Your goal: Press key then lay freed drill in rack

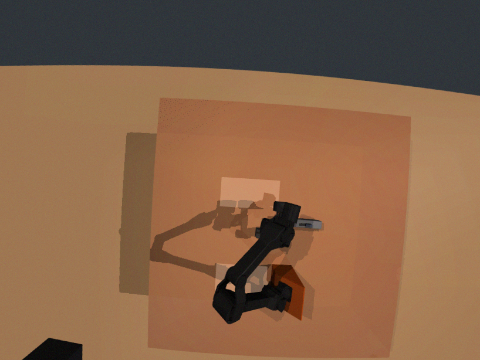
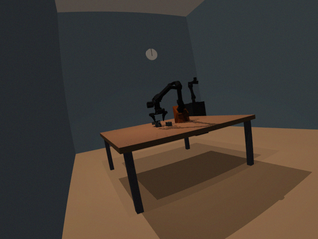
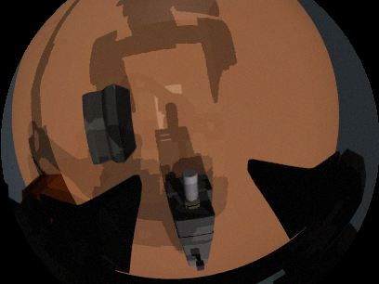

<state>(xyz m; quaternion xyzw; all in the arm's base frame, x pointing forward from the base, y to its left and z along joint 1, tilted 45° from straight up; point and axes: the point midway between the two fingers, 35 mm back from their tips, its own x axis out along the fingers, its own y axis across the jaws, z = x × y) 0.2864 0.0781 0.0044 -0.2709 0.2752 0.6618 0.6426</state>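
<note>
Right now my gripper tip is 6 cm to the left of the drill, 1 cm past it and 1 cm above it. Also, from my gripper tip: dark block 8 cm behind, 4 cm to the left, 4 cm below.
</note>
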